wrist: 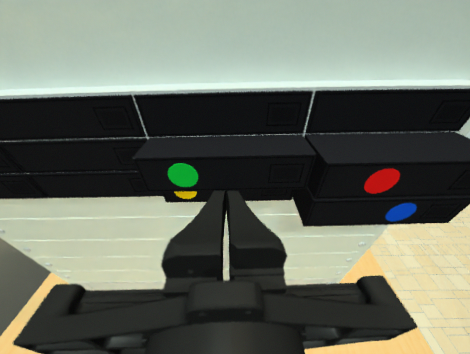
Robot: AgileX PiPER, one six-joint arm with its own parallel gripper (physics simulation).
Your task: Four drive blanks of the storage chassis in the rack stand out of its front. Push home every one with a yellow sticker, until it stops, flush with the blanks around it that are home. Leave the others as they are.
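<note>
A black drive blank with a yellow sticker shows below the green one; its upper part is hidden, and it stands out a little past the bottom row on the left. A blank with a green sticker stands out in the middle column. At the right, a blank with a red sticker and, under it, a blank with a blue sticker stand out. My gripper is shut and empty. Its tips overlap the yellow-stickered blank in view, just under the green one's lower edge; whether they touch it I cannot tell.
Flush blanks form the top row, with more flush blanks at the left. The pale rack front runs below them. A dark grey surface is at the lower left, and tiled floor at the lower right.
</note>
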